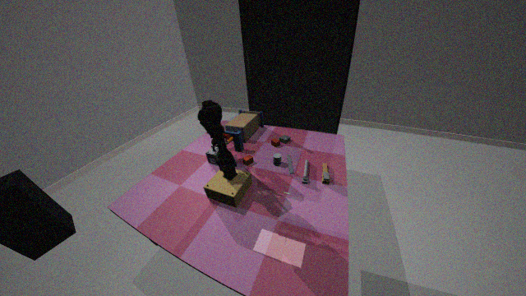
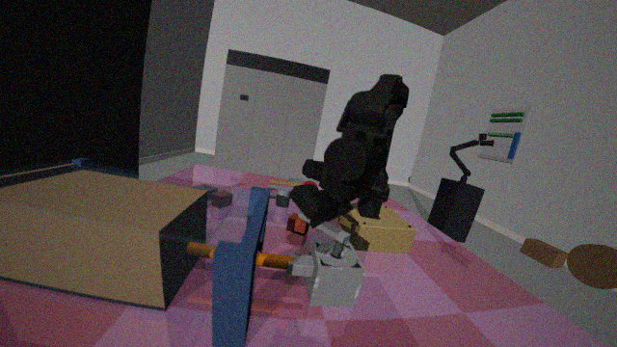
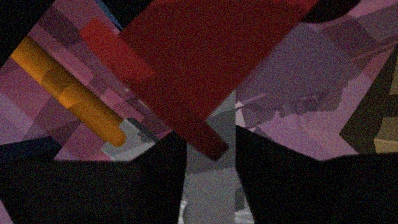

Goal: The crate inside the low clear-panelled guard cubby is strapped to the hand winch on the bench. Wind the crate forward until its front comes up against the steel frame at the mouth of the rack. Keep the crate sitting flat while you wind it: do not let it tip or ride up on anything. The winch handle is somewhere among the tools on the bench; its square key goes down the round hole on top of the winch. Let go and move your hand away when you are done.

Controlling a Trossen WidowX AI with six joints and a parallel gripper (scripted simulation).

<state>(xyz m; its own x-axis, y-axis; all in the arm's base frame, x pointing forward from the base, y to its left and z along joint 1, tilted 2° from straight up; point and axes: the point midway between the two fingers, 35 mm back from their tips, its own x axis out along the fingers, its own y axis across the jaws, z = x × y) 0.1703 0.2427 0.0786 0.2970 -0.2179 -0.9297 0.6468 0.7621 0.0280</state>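
Right now my gripper tip is 50 mm below the red knob, 30 mm short of it and 20 mm to the left of it. From my gripper tip the other things lie so: red-knobbed winch handle: 20 mm above; blue steel frame: 110 mm ahead, 70 mm to the left, 10 mm below; grey hand winch: 90 mm below, 60 mm behind, 30 mm to the left.
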